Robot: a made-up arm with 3 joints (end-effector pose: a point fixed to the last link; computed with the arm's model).
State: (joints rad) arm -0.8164 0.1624 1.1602
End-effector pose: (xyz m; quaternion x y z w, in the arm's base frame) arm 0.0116 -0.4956 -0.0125 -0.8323 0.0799 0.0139 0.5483
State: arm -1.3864 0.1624 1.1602
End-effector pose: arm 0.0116 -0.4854 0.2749 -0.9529 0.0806 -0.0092 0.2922
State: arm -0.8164 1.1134 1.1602
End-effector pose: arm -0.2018 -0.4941 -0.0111 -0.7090 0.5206 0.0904 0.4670
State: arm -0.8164 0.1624 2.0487
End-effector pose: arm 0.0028 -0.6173 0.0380 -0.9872 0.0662 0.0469 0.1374
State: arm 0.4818 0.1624 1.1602
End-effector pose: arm 0.0116 -0.0118 -0.3975 -0.3316 0.0553 0.0594 0.9399
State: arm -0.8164 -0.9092 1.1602
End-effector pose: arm 0.1399 -0.3495 0.1248 -0.7503 -0.4326 -0.0751 0.4942
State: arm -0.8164 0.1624 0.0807
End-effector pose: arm 0.0368 -0.3664 0.0747 -0.4322 0.0757 -0.0292 0.8981
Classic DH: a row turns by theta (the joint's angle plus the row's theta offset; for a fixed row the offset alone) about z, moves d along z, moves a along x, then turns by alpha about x. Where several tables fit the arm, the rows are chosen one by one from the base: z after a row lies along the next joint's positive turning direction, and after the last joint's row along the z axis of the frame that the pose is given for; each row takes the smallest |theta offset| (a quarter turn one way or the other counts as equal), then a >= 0, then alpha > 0; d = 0 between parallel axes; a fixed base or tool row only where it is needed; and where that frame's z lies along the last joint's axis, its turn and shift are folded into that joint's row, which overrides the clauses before.
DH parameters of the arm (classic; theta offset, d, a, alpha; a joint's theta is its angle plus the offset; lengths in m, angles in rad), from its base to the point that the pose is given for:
base (fixed): 1.5708 0.1138 0 1.5708
joint 1: -1.5708 -0.0931 0.2394 -1.5708
joint 2: 0 -0.365 0.0898 -1.5708
joint 3: -1.5708 -0.137 0.1375 1.5708
tool (fixed): -1.5708 0.0684 0 0

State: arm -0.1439 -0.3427 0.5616
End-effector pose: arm 0.0713 -0.2519 -0.1451 -0.3404 -0.1668 -0.0353 0.9247
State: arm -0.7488 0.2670 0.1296
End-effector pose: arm 0.0286 -0.3747 0.0335 -0.4214 0.1268 -0.0406 0.8970
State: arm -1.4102 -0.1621 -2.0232
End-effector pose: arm 0.0415 -0.2884 0.5600 0.3007 0.0118 0.0801 0.9503
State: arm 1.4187 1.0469 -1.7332
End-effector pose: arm 0.0056 0.2678 -0.3873 -0.8661 -0.4937 0.0783 0.0045
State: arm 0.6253 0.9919 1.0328
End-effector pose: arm -0.1628 0.0714 -0.3880 -0.1780 0.3215 0.3509 0.8613
